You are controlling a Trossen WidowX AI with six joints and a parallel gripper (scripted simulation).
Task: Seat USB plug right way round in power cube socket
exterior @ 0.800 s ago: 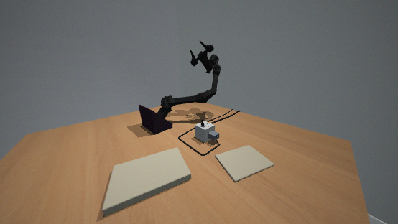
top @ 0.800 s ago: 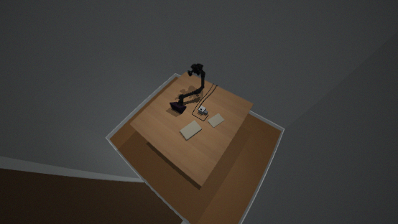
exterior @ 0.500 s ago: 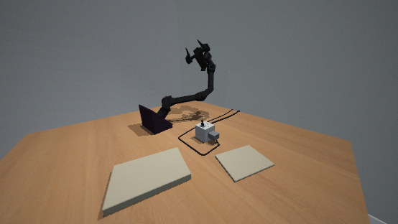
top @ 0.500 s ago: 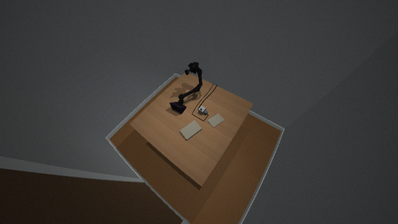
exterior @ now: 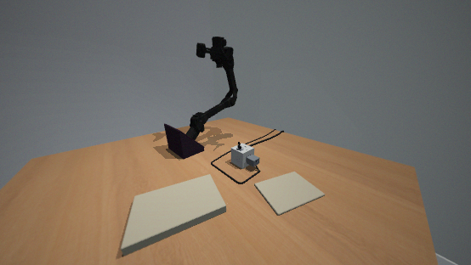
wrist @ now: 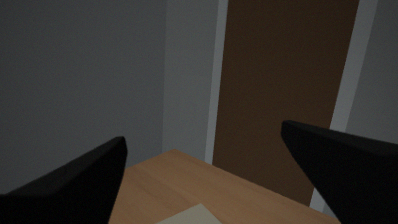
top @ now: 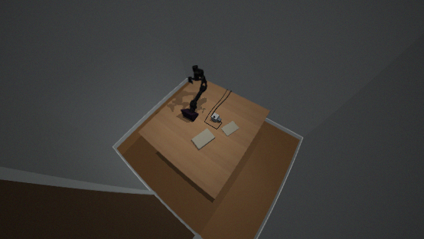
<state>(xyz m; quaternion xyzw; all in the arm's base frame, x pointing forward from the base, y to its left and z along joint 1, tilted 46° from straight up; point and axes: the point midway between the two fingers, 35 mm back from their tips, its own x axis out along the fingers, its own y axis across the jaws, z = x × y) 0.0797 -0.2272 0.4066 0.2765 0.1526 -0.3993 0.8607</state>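
Right now the black USB plug is 42 cm below my gripper tip, 21 cm ahead of it and 4 cm to the right of it. Also, from my gripper tip: thick beige slab 50 cm below, 34 cm to the right, 23 cm ahead; thin beige plate 51 cm below, 44 cm ahead, 5 cm to the right.
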